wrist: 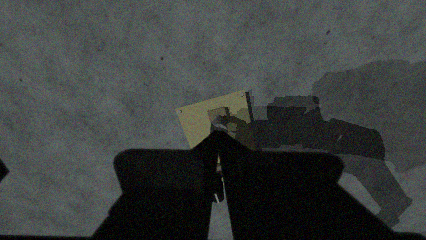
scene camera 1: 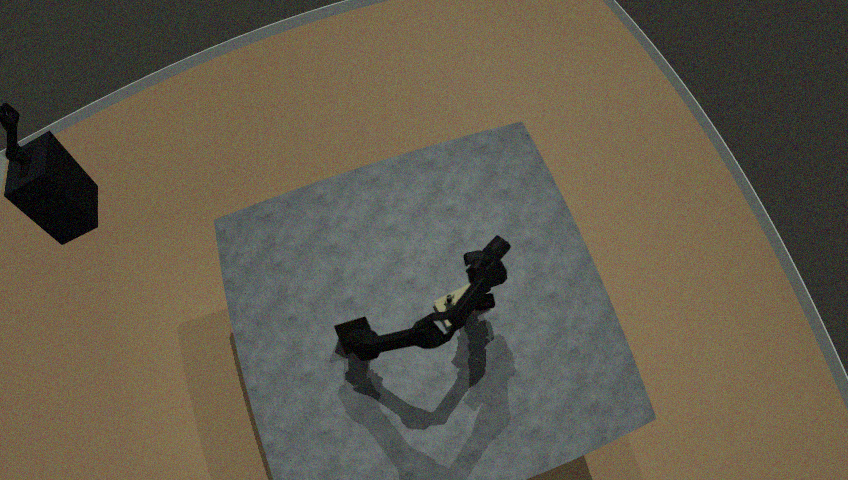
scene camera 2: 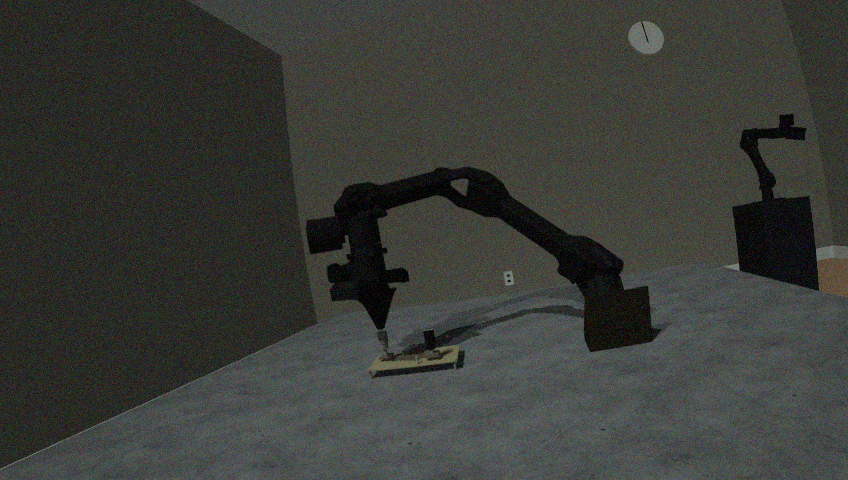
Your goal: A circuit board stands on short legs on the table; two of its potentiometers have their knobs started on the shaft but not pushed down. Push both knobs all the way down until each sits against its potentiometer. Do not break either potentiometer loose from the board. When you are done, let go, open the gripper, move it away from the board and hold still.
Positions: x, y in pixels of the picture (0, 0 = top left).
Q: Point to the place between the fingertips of the gripper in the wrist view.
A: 218, 135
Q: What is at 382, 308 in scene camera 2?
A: The gripper.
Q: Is the gripper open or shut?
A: Shut.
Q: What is the gripper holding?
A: Nothing.
